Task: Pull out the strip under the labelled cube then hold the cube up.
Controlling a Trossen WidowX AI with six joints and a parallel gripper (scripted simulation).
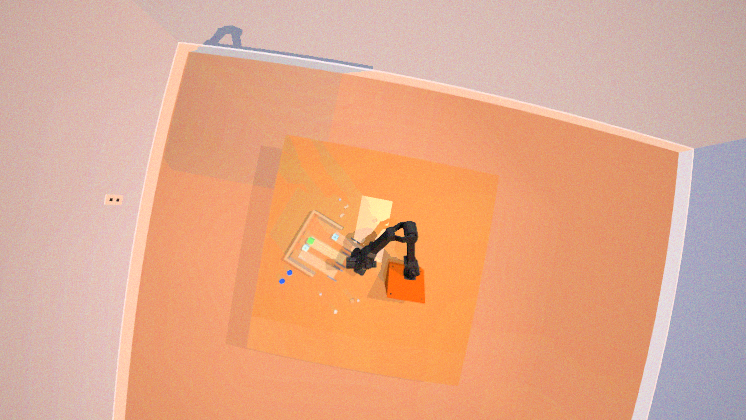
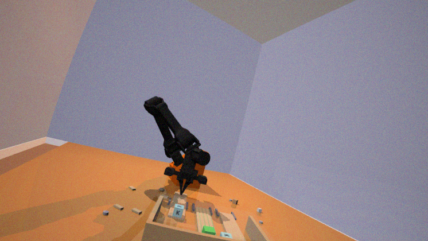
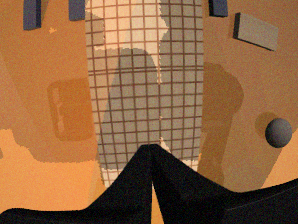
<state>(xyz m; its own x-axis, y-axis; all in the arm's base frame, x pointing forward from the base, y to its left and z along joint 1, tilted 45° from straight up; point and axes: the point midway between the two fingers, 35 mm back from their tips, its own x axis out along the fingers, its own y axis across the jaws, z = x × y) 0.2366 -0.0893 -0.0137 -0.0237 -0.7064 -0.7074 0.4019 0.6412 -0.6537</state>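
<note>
My gripper tip is 9 cm short of the pale gridded strip and 4 cm to the left of it.
</note>
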